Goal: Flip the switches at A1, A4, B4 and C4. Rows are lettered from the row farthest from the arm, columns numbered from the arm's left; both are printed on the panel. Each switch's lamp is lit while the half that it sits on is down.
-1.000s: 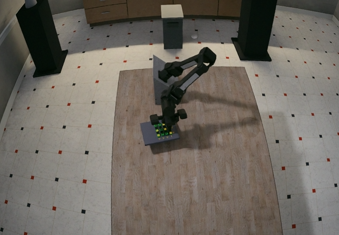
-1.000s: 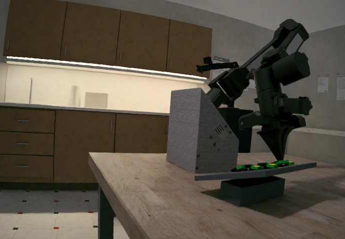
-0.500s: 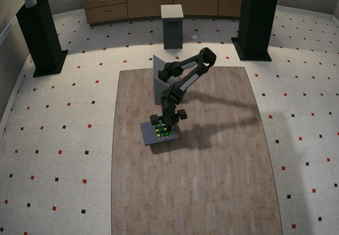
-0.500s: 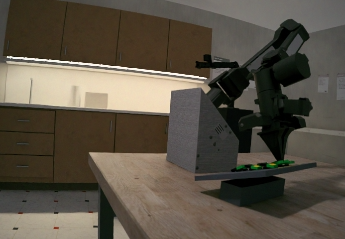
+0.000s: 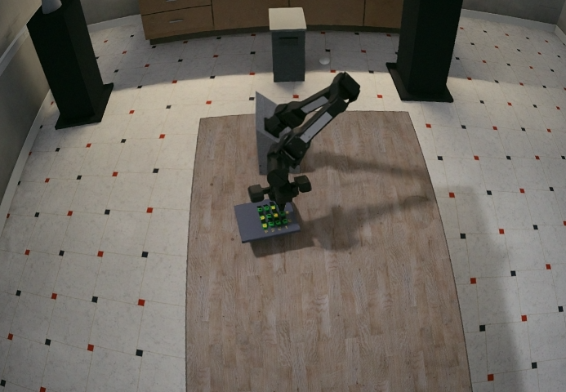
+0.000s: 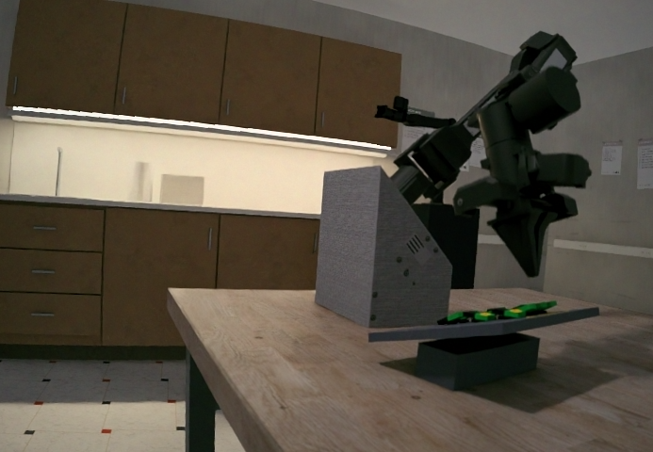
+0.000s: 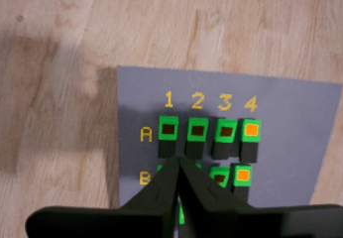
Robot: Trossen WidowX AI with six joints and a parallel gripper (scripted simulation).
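My gripper is now 3 cm short of the switch A4, 6 cm to the left of it and 7 cm above it. The rest, counted from my hand: switch A3 (3 cm ahead, 3 cm to the right, 7 cm below); switch A2 (2 cm ahead, 1 cm to the right, 7 cm below); switch A1 (2 cm ahead, 1 cm to the left, 7 cm below).
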